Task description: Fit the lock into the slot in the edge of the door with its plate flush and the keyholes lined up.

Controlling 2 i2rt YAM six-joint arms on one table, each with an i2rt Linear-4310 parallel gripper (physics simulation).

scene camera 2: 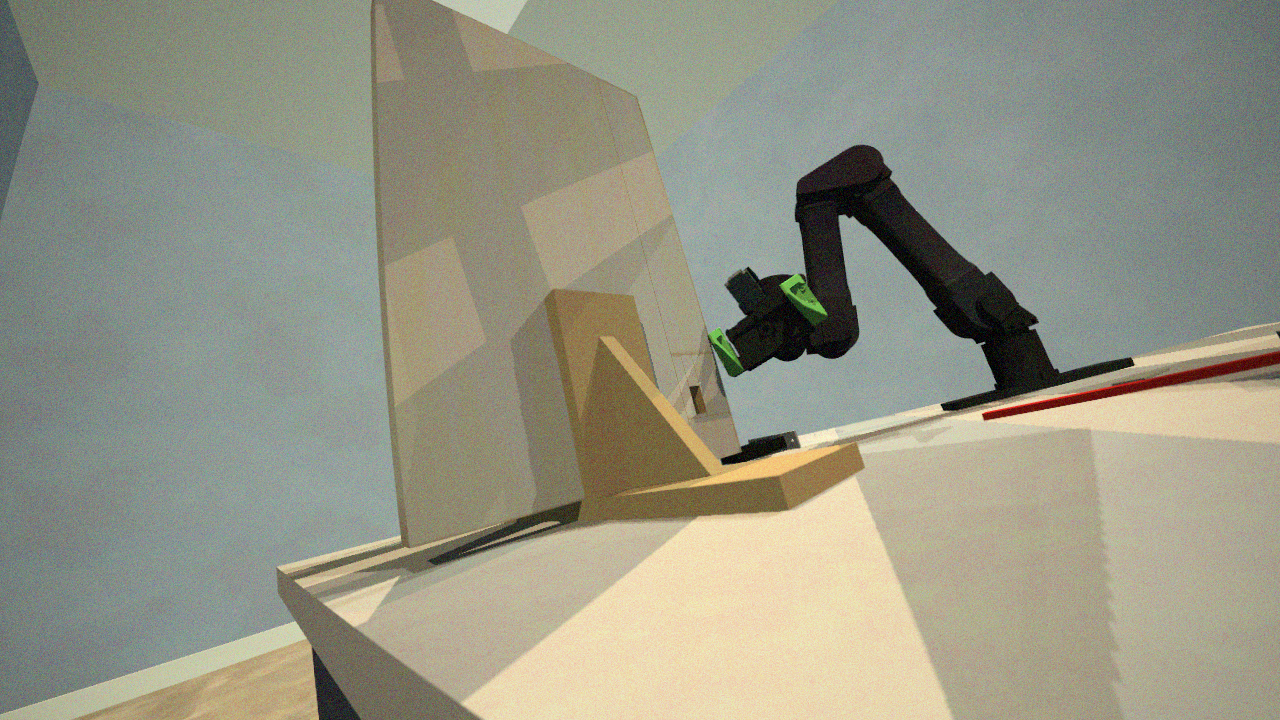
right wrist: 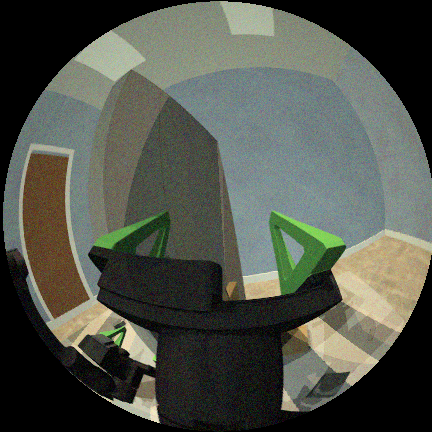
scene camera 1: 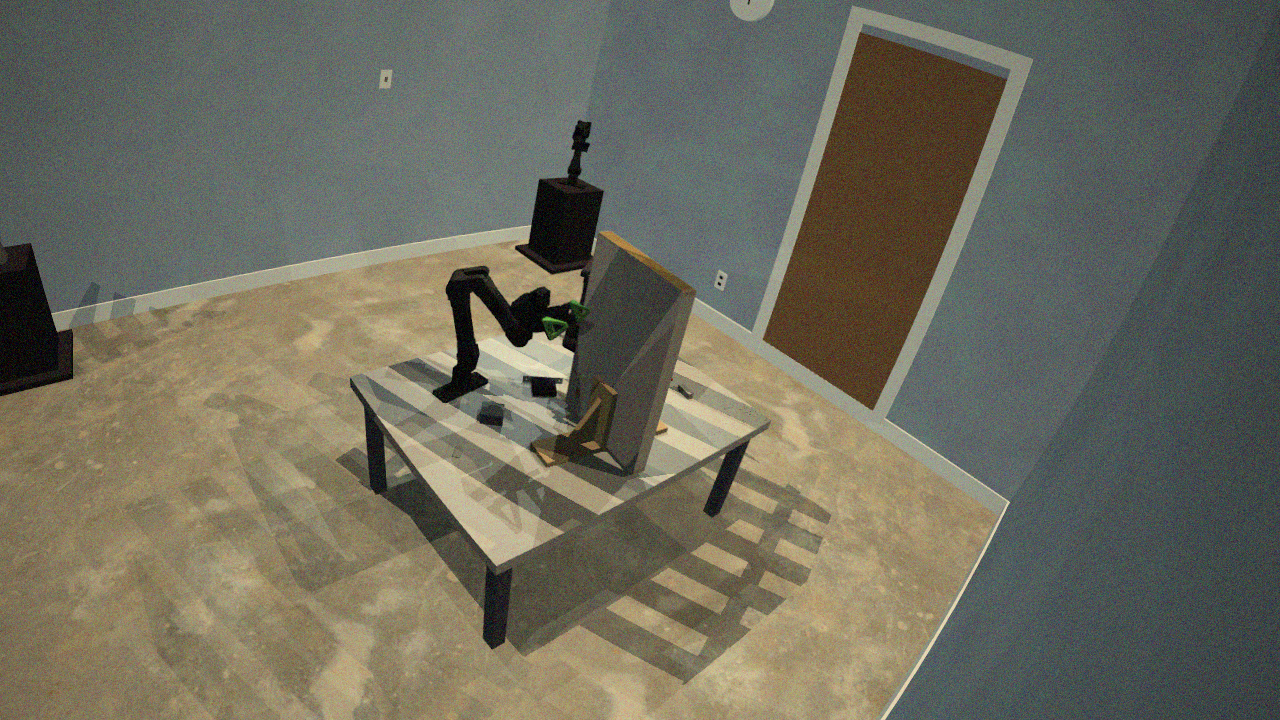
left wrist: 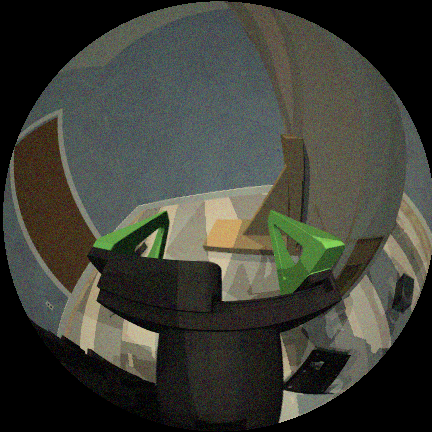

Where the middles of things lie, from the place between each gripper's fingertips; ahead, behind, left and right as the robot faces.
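Counting from my left hand, I find the wooden bracket (scene camera 2: 637, 457) 130 mm ahead, 130 mm to the right and 70 mm below. The grey door panel (left wrist: 354, 157) is 130 mm ahead of that same left hand and 130 mm to the right of it, and 150 mm above it. The lock (scene camera 2: 757, 447) sits 180 mm behind my left hand, 130 mm to the right of it and 150 mm below it, while the red strip (scene camera 2: 1254, 362) is 30 mm behind the hand, 250 mm to the left of it and 160 mm below it.
My right hand is 130 mm short of the grey door panel, 70 mm to the right of it and 70 mm above it. Measured from this right hand, the lock is 180 mm behind, 80 mm to the left and 370 mm below; the wooden bracket is 130 mm ahead, 70 mm to the left and 280 mm below. As for the red strip, it is 30 mm behind my right hand, 460 mm to the left of it and 380 mm below it.
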